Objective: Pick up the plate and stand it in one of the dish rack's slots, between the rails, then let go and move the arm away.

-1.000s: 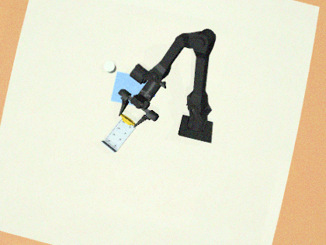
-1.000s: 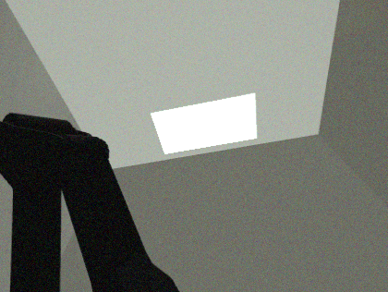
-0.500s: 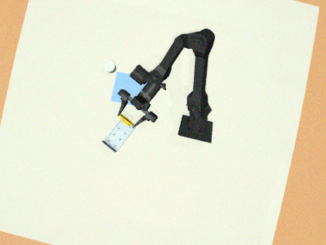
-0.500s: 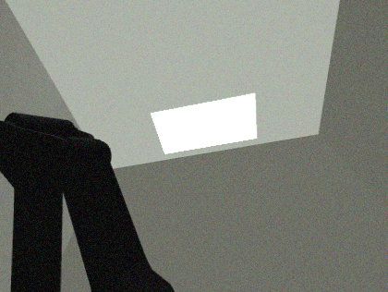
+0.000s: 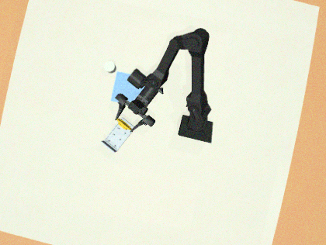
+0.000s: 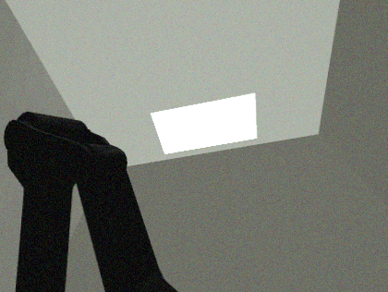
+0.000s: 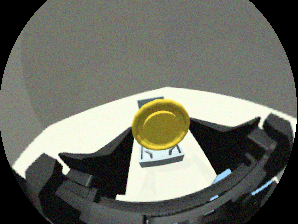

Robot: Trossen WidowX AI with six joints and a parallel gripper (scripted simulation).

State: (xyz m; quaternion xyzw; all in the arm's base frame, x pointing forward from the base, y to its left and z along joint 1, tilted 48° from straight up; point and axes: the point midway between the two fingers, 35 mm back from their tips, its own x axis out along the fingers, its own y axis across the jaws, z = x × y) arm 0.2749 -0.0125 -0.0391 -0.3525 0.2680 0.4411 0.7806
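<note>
My gripper tip is now 5 cm above the dish rack, 4 cm to the right of it and 2 cm short of it. The rest, counted from my gripper tip: light blue mat 16 cm to the right, 7 cm below; yellow plate 1 cm to the right; blue spoon 18 cm to the right, 10 cm behind, 7 cm below.
</note>
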